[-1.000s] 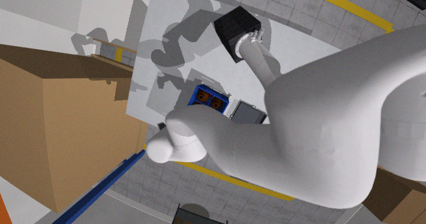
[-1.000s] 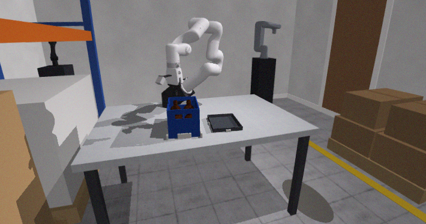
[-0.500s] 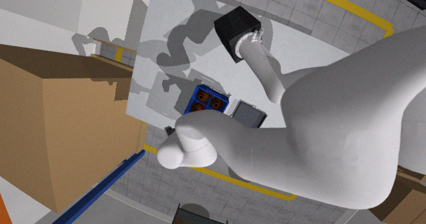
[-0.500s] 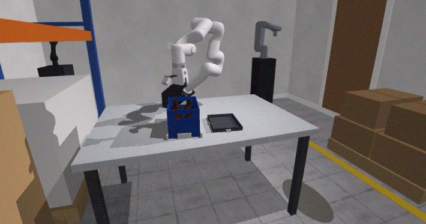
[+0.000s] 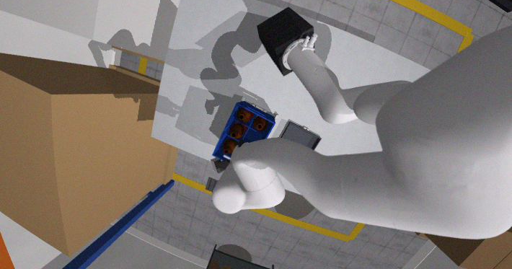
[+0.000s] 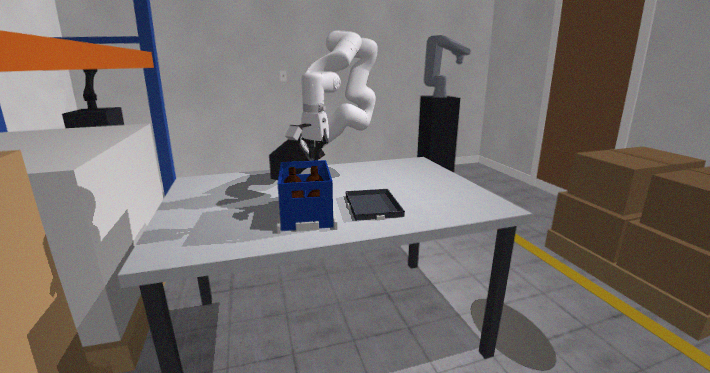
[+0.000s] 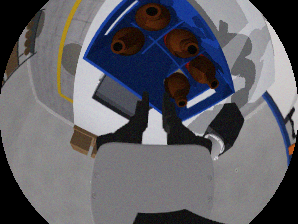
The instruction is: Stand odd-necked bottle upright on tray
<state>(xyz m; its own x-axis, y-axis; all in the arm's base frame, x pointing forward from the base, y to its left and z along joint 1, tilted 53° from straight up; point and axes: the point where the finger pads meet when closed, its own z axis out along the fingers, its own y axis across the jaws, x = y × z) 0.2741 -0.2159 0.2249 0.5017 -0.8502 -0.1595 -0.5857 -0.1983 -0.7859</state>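
My gripper is now 40 mm to the left of the blue crate and 160 mm above it. Also, from my hand: dark tray 10 mm behind, 230 mm to the left, 230 mm below; glass bottle 90 mm behind, 80 mm to the right, 150 mm below.
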